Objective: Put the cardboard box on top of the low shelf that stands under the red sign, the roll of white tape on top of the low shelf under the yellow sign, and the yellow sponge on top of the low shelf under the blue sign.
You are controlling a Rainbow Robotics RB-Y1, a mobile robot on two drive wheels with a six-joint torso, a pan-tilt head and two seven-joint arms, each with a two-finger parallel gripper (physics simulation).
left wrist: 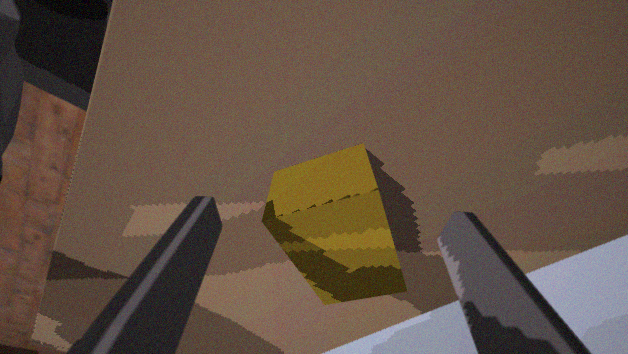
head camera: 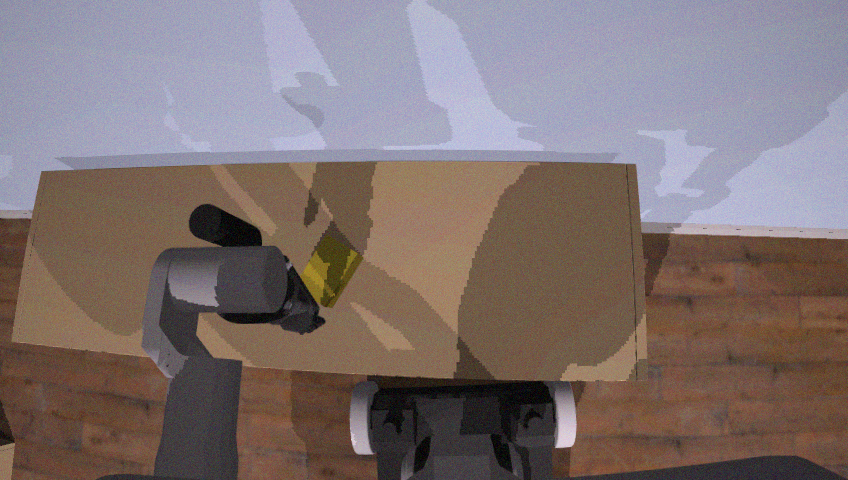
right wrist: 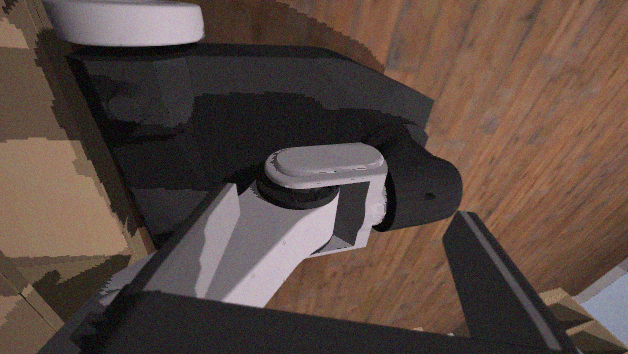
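Seen in the pictures: left gripper, fingertip midpoint: (left wrist: 331,218) (head camera: 301,294); right gripper, fingertip midpoint: (right wrist: 341,211); robot's base at its link origin: (head camera: 461,407).
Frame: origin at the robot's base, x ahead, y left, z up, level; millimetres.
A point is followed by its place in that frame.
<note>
The yellow sponge (head camera: 332,267) {x 348, y 190, z 656 mm} (left wrist: 332,240) {x 325, y 213, z 656 mm} lies on the light wooden top of a low shelf (head camera: 553,267) {x 333, y -168, z 611 mm} (left wrist: 250,90) {x 249, y 244, z 611 mm}, left of the middle in the head camera. My left gripper (left wrist: 331,218) {x 305, y 237, z 668 mm} is open and empty. Its fingers stand apart, back from the sponge, which shows between and beyond them in the left wrist view. In the head camera the left hand is close beside the sponge, and its fingertips are hard to make out. My right gripper (right wrist: 341,211) {x -186, y -226, z 534 mm} is open and empty beside my base. The cardboard box, the white tape and the coloured signs do not show.
A pale wall (head camera: 535,71) {x 550, y -121, z 846 mm} runs behind the shelf. My wheeled base (head camera: 464,428) {x -16, y -6, z 191 mm} (right wrist: 240,75) {x -150, y -198, z 169 mm} stands close at the shelf's front edge, on the wooden floor (head camera: 743,333) {x 158, y -891, z 0 mm} (right wrist: 500,100) {x -977, y -80, z 1 mm}. Another wooden piece (right wrist: 562,305) {x -3099, y 2049, z 121 mm} shows at the lower right of the right wrist view.
</note>
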